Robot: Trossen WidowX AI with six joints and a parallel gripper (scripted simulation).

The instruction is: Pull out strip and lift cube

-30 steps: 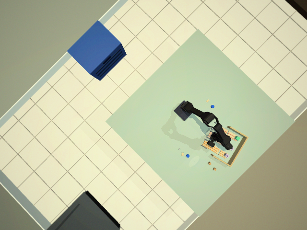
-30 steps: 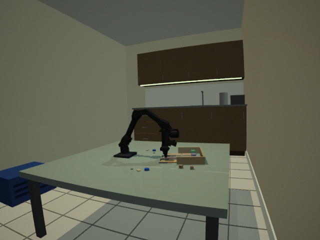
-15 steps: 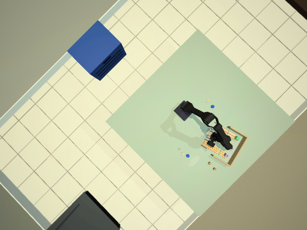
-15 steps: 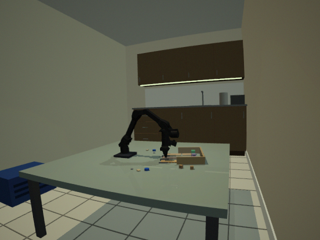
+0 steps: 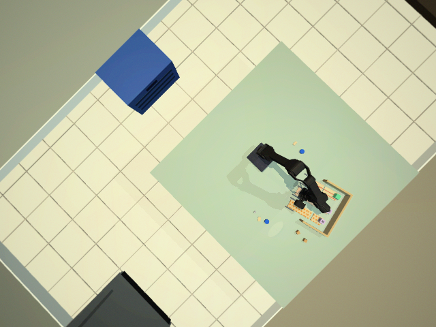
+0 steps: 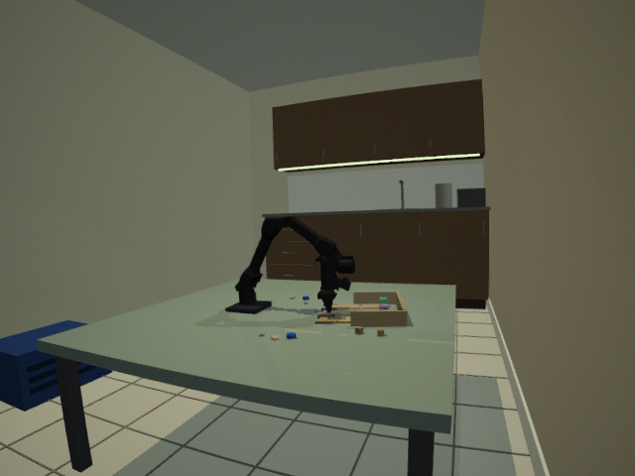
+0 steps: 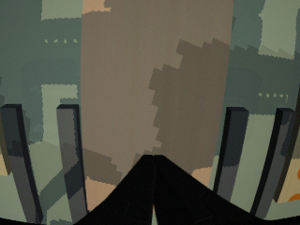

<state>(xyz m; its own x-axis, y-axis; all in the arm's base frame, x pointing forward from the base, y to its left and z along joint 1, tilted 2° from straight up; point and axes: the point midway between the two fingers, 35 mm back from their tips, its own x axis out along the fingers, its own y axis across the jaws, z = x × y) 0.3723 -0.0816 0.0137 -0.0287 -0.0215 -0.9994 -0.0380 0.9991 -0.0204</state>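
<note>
Right now the plain strip is 10 cm ahead of my gripper tip.
</note>
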